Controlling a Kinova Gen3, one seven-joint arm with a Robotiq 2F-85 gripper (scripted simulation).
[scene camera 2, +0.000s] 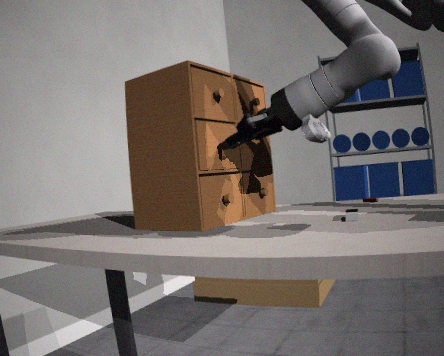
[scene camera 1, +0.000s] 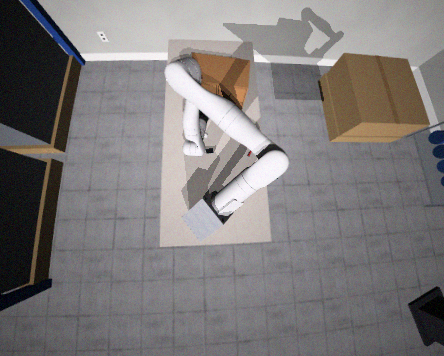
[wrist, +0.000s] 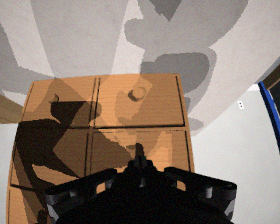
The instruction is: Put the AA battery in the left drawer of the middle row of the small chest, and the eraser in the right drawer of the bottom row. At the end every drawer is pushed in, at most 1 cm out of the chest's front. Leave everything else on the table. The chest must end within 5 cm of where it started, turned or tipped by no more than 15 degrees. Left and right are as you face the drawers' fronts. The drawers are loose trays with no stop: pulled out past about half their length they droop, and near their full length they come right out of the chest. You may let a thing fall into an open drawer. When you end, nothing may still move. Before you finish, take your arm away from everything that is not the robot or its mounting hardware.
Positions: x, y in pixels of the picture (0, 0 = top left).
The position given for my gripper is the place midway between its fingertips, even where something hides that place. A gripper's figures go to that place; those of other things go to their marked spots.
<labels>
My gripper [scene camera 2: 228, 144]: 0.74 m from the lens. A drawer [scene camera 2: 212, 153]: 0.73 m from the lens.
</labels>
